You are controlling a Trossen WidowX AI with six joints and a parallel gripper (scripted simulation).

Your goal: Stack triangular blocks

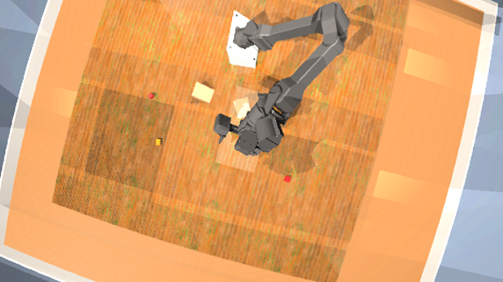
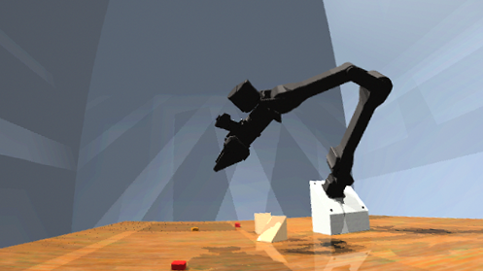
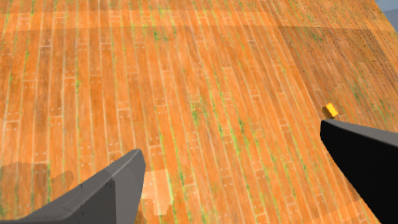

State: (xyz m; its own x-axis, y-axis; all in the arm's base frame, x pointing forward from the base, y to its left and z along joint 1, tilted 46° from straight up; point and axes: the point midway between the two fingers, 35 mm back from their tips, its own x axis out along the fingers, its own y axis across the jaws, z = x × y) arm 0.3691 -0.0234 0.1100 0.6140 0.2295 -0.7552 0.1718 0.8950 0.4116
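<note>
The wooden triangular block is 190 mm below my gripper tip, 170 mm behind it and 10 mm to the right of it. From my gripper tip the other things lie so: yellow cube (320 mm to the right, 200 mm below, 40 mm ahead).
</note>
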